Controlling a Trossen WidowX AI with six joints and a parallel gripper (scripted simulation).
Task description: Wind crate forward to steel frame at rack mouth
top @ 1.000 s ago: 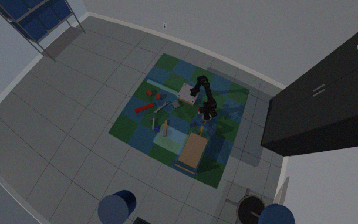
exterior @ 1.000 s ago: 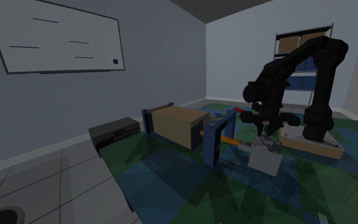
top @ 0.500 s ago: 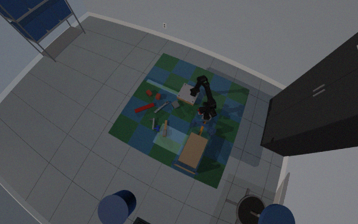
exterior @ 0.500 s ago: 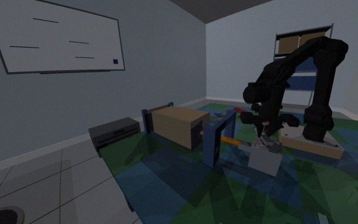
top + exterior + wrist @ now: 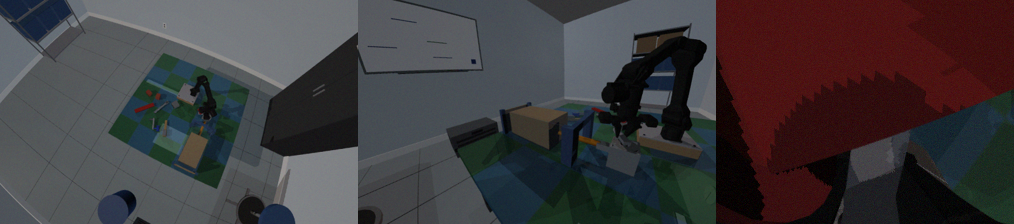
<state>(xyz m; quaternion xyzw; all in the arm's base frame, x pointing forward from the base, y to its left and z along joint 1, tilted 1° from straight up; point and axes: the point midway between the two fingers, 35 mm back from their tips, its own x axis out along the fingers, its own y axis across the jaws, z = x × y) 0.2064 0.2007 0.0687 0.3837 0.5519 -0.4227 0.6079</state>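
The grey crank arm lies 20 mm above my gripper tip and 10 mm to the right of it. Round my gripper tip: red knob (50 mm to the right, 50 mm above, 20 mm ahead); then blue steel frame (140 mm ahead, 40 mm to the left, 20 mm above); then grey winch (60 mm below, 40 mm to the left, 30 mm behind).
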